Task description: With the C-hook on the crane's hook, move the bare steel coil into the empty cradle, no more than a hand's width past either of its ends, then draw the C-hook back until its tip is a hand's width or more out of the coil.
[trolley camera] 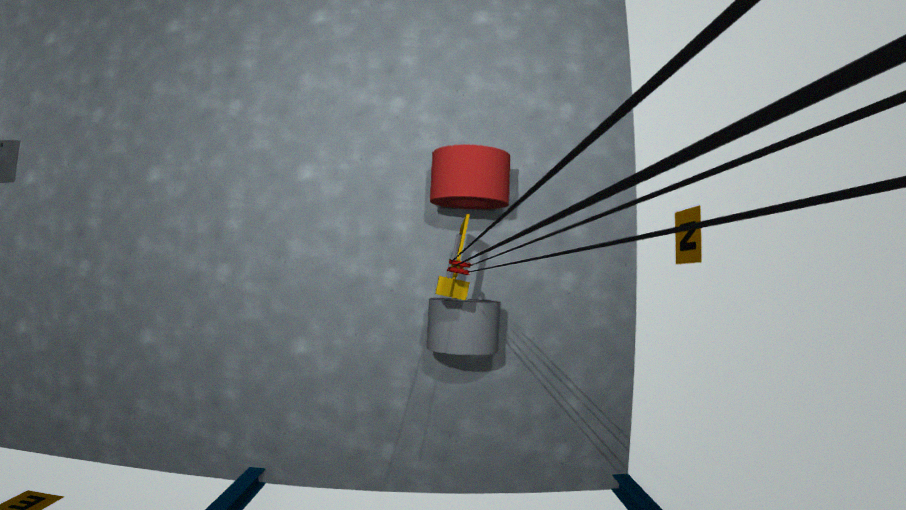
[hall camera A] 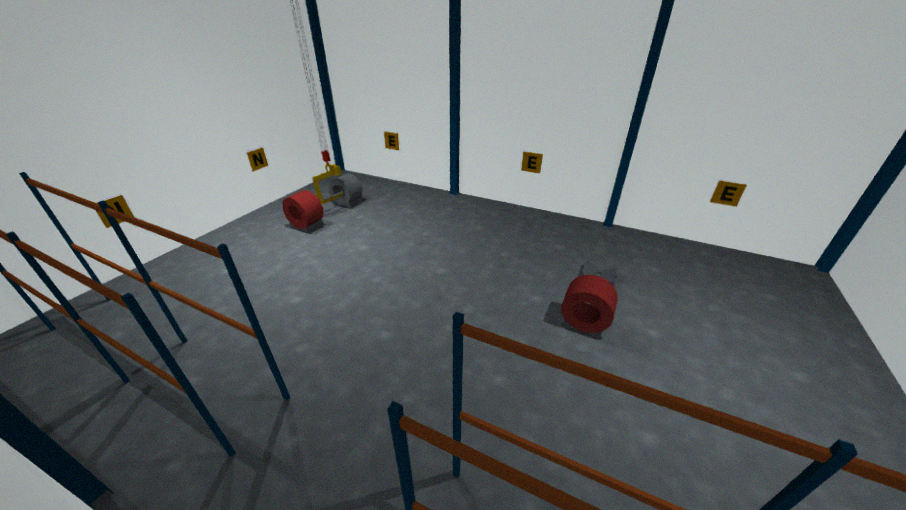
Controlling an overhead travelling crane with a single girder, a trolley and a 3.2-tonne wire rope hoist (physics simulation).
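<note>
The bare steel coil is grey and lies on its side near the hall's far corner. My yellow C-hook hangs upright between it and a red coil, open and bearing no coil. Its lower arm points at the grey coil's bore; whether the tip is just inside cannot be told. In the trolley view, the C-hook is turned slightly off the coil's axis and hides its own lower arm. A grey angular thing behind the right red coil looks like the cradle, partly hidden in the hall view.
A red coil lies close behind the C-hook's back. Another red coil lies farther right in the hall view. Blue and orange racks stand in the foreground. A grey piece shows at the trolley view's left edge.
</note>
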